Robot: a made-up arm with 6 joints.
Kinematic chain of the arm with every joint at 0, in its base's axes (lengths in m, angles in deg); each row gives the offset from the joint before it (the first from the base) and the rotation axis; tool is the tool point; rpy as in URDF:
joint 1: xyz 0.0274 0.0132 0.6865 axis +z
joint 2: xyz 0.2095 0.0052 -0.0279 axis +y
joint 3: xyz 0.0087 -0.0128 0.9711 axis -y
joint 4: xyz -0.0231 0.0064 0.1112 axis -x
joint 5: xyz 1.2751 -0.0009 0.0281 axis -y
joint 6: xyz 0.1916 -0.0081 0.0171 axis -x
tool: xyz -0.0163 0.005 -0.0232 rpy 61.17 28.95 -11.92
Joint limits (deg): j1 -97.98..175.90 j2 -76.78..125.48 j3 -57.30..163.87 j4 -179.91..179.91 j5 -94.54..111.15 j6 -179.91..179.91
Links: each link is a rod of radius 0.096 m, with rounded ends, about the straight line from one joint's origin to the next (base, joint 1, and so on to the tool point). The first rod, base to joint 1, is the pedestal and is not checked.
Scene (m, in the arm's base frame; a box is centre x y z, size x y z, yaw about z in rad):
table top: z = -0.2
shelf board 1: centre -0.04 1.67 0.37 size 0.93 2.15 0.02 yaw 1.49
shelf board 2: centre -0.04 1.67 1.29 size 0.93 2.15 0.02 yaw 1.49
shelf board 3: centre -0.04 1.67 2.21 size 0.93 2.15 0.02 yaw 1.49
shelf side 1: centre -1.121 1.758 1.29 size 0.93 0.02 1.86 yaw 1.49
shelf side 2: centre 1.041 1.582 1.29 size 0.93 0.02 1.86 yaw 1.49
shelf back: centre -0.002 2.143 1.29 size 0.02 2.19 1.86 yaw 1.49
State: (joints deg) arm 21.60 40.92 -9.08 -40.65 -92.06 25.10
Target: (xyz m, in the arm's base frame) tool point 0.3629 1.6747 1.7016
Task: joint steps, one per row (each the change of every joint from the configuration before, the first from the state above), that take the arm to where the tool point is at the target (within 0.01 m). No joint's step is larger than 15 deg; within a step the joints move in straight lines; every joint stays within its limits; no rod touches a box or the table.
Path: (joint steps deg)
1: 4.85 -13.36 -5.14 -1.05 2.35 -2.42
2: 4.85 -13.35 -5.14 -1.05 2.34 -2.42
3: 4.85 -13.36 -5.15 -1.05 2.35 -2.41
4: 4.85 -13.35 -5.14 -1.06 2.34 -2.42
5: 4.86 -13.36 -5.14 -1.05 2.35 -2.42
6: 11.04 -2.21 7.08 1.99 -7.10 5.79
7: 11.05 -2.22 7.09 1.98 -7.11 5.79
8: 2.46 14.75 13.11 -1.48 1.35 -0.11
9: 2.47 14.75 13.11 -1.49 1.36 -0.11
10: 2.47 14.75 13.11 -1.49 1.35 -0.12

